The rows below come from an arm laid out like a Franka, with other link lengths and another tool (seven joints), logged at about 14 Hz.
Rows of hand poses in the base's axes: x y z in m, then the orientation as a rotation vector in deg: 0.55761, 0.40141, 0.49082, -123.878, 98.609, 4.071; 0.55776, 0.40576, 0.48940, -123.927, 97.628, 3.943; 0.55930, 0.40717, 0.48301, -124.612, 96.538, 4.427; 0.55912, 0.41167, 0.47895, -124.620, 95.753, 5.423; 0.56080, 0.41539, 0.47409, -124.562, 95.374, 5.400; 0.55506, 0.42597, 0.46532, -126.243, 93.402, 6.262; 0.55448, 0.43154, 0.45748, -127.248, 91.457, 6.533; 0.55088, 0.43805, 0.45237, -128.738, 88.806, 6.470; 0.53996, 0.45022, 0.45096, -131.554, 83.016, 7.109; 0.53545, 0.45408, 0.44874, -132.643, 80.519, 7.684; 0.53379, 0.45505, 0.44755, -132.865, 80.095, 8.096; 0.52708, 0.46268, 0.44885, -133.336, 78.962, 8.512
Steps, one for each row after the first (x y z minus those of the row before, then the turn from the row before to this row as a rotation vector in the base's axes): 0.00015, 0.00435, -0.00142, 0.344, -0.511, 0.529; 0.00154, 0.00141, -0.00639, 0.215, 0.041, 0.959; -0.00018, 0.00450, -0.00406, 0.743, 0.210, 0.565; 0.00168, 0.00372, -0.00486, 0.196, -0.210, 0.174; -0.00574, 0.01058, -0.00877, 0.046, 0.256, 1.940; -0.00058, 0.00557, -0.00784, 0.247, -0.316, 1.543; -0.00360, 0.00651, -0.00511, 0.053, -0.616, 2.100; -0.01092, 0.01217, -0.00141, 0.581, -0.952, 4.546; -0.00451, 0.00386, -0.00222, 0.390, -0.234, 1.968; -0.00166, 0.00097, -0.00119, 0.137, 0.171, 0.399; -0.00671, 0.00763, 0.00130, 0.232, -0.008, 0.911
